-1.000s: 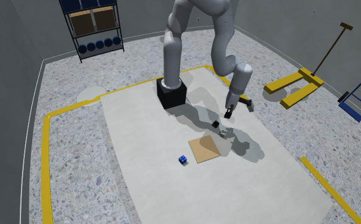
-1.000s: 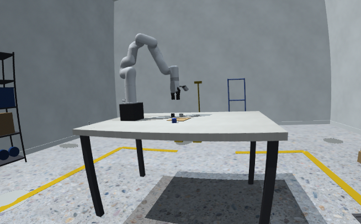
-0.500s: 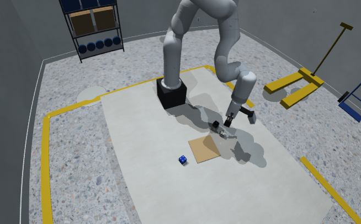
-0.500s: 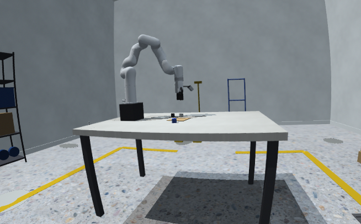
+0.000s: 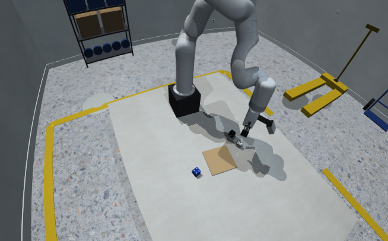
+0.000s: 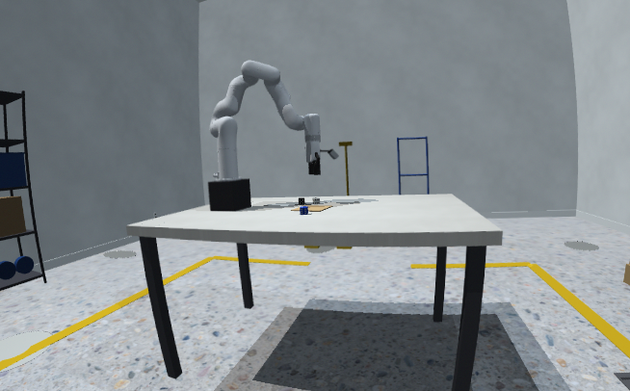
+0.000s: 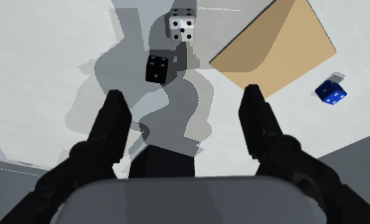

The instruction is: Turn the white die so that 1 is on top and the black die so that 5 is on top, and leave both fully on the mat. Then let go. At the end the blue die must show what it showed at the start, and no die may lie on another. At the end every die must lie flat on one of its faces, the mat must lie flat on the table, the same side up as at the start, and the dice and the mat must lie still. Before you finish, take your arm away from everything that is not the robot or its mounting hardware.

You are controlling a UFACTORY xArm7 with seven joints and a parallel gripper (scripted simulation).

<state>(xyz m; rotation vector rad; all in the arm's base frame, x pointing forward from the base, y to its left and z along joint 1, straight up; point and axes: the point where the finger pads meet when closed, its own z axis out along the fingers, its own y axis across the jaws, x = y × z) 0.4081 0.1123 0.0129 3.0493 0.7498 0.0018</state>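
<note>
Now: the white die 140 mm below my hand. Round my hand: black die 140 mm below, 80 mm behind, 10 mm to the left; then blue die 290 mm to the right, 140 mm below, 10 mm ahead; then tan mat 150 mm to the right, 150 mm below, 10 mm ahead.
</note>
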